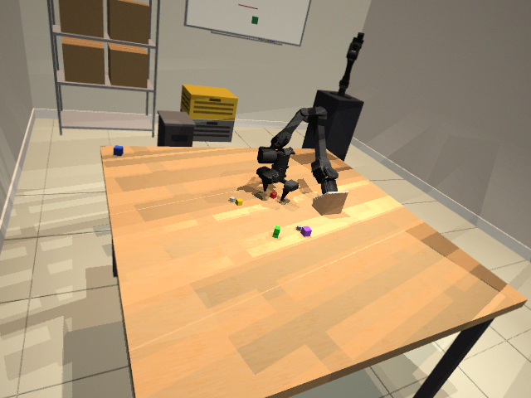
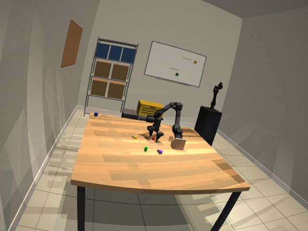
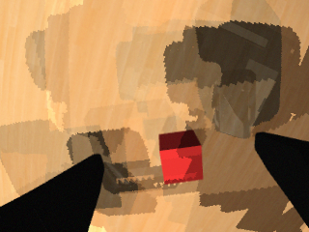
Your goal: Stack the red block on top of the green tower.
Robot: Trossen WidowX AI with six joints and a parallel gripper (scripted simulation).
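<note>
My gripper tip is now 30 mm short of the small grey block and 230 mm to the right of it. From my gripper tip the other things lie so: small white block (190 mm ahead, 10 mm to the right); red block (right at my gripper tip); yellow block (180 mm ahead, 20 mm to the left).
</note>
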